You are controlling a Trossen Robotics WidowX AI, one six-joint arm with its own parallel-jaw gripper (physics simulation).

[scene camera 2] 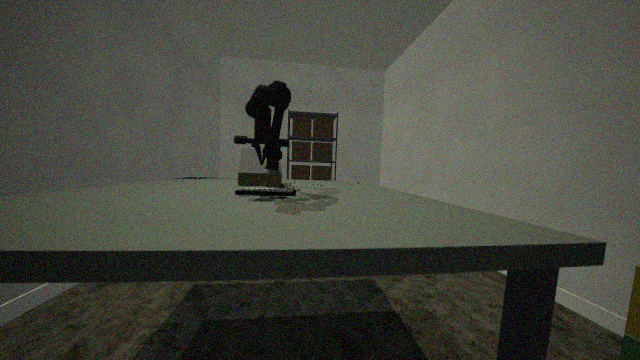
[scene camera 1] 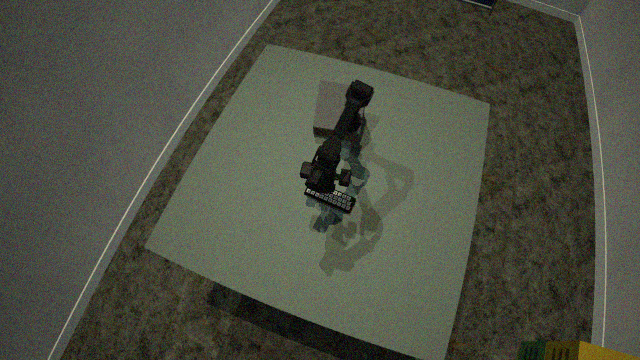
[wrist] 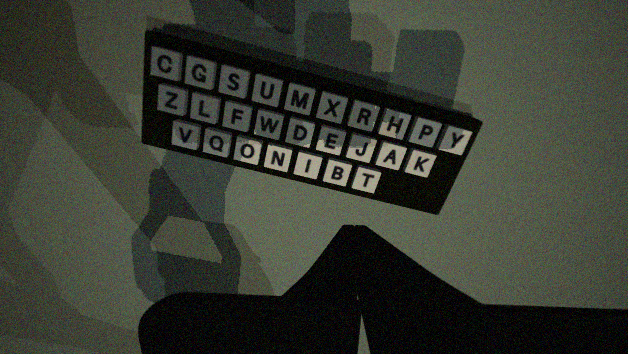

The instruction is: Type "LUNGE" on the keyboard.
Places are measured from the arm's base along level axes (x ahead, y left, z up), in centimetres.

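Pixels of known places: gripper, fingertip midpoint: (scene camera 2: 261, 165) (wrist: 352, 236); arm's base, origin of the base link: (scene camera 2: 272, 165).
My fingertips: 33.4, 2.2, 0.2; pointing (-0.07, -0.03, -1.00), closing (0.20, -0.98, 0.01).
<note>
Ahead of a thing's pixels: the offset from my fingertips to its top centre, as dx, dy, dz. Level surfaces: height alone.
A black keyboard @[+0.9, +2.3, -8.9] (scene camera 1: 344, 202) (scene camera 2: 265, 192) (wrist: 407, 192) with pale letter keys lies on the table, angled in the wrist view. There, the L key @[+1.1, +8.8, -8.9] (wrist: 204, 108), U key @[+3.0, +5.2, -8.9] (wrist: 267, 91), N key @[-1.0, +3.8, -8.9] (wrist: 277, 157), G key @[+3.1, +9.3, -8.9] (wrist: 200, 73) and E key @[+0.9, +0.8, -8.9] (wrist: 330, 141) are readable; E is partly lit. My gripper (scene camera 2: 261, 163) (wrist: 352, 236) is shut and empty, its tips together. It is raised above the keyboard, apart from the keys. In the wrist view the tips appear below the bottom letter row, under the T key @[-1.2, -2.2, -8.9] (wrist: 366, 180). The arm hides part of the keyboard in scene camera 1.
A box-like block (scene camera 1: 330, 106) (scene camera 2: 256, 179) stands by the arm's base on the pale table @[dz -10.7] (scene camera 1: 240, 200) (scene camera 2: 350, 225). A shelf unit (scene camera 2: 313, 115) with brown boxes stands at the far wall. A yellow and green object (scene camera 1: 607, 351) (scene camera 2: 632, 305) shows at the lower right. Arm shadows cross the table and keyboard.
</note>
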